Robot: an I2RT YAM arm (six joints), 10 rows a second.
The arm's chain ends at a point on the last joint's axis. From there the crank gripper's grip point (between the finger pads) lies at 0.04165 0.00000 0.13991 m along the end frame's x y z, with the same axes.
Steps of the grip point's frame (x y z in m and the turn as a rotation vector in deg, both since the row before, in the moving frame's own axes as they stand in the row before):
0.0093, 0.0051, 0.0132, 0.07, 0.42, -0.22
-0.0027, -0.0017, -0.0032, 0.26, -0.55, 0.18
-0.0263, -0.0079, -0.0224, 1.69, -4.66, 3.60
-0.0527, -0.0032, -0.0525, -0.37, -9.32, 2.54
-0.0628, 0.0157, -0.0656, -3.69, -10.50, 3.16
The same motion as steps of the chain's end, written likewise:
0.0083, 0.0054, 0.0135, 0.07, 0.42, -0.22
-0.0014, -0.0012, -0.0036, 0.26, -0.55, 0.18
-0.0149, -0.0060, -0.0253, 1.69, -4.66, 3.60
-0.0294, -0.0055, -0.0574, -0.37, -9.32, 2.54
-0.0363, 0.0049, -0.0705, -3.69, -10.50, 3.16

